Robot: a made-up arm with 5 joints.
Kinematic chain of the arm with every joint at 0, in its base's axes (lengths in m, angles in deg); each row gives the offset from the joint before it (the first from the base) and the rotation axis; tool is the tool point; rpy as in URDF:
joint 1: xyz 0.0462 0 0.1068 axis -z
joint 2: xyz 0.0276 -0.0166 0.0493 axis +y
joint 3: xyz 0.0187 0 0.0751 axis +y
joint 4: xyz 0.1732 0 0.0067 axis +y
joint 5: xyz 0.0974 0.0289 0 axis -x
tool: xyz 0 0 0 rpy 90 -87.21 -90
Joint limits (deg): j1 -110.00..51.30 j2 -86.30..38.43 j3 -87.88..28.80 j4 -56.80..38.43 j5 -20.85..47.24
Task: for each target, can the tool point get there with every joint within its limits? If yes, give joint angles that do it. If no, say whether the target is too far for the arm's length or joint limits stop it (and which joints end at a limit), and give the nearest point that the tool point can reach.
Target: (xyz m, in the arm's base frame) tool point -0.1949 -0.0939 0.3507
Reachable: yes | joints -24.00 -62.37 -79.13 -13.83 33.05
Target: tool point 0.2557 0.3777 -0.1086
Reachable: no: too far | nearest point 0.1866 0.2531 0.0210 | short by 0.193 m
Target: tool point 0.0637 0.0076 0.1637
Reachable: no: joint limits stop it (at a limit: joint 2, joint 3, joint 4) | nearest point 0.1690 0.0533 0.3611 | short by 0.228 m
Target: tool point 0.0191 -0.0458 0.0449
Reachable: no: joint limits stop it (at a limit: joint 1, joint 2, joint 3, joint 4) | nearest point 0.1407 -0.0983 -0.0476 | short by 0.162 m
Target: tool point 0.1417 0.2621 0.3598
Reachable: yes | joints -67.46 -4.04 -25.62 8.02 20.26
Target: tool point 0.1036 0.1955 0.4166
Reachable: yes | joints -70.17 -23.45 -8.83 -29.74 9.35
